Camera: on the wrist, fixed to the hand. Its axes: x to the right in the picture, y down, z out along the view.
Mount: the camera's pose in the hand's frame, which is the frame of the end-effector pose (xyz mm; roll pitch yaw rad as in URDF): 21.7 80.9 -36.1 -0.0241 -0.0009 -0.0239
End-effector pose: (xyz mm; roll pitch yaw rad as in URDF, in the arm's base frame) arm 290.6 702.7 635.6 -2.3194 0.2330 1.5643
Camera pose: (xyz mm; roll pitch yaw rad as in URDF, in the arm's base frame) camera 372.2 715.3 596.8 -2.3397 0.2161 1.5816
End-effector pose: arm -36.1 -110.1 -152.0 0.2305 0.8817 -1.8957
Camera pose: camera 46.1 -138.8 -179.3 0.1777 0.8859 -1.9328
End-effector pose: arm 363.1 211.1 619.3 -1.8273 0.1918 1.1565
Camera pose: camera 417.1 196.2 547.3 -1.8501 0.1689 1.1635
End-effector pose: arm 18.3 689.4 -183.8 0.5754 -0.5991 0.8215
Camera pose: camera -38.8 756.5 -160.2 0.5651 -0.5867 0.7968
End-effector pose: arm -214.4 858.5 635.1 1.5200 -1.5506 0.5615
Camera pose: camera -302.2 850.7 658.4 1.5438 -1.5267 0.5135
